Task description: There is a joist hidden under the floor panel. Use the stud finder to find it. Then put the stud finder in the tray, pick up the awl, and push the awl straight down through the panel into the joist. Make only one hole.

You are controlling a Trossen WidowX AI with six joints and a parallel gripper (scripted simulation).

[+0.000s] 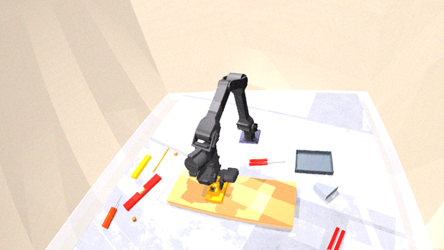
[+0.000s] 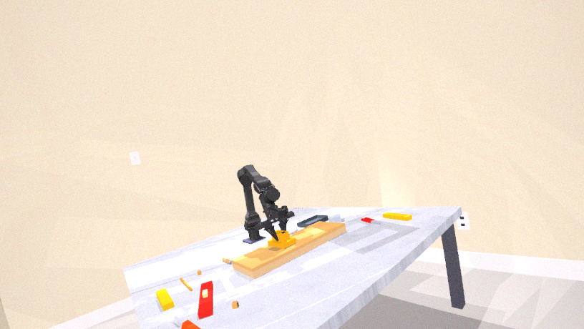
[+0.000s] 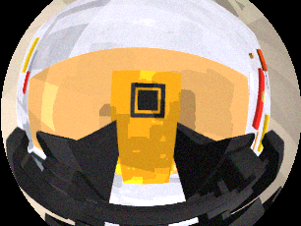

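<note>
Now: gripper tip 40 cm to the right of the dark tray, 17 cm past it and 5 cm above it. The rest, counted from my gripper tip: square light 3 cm above, 2 cm ahead; stud finder 2 cm above, 1 cm ahead; awl 19 cm behind, 17 cm to the right, 6 cm below.
</note>
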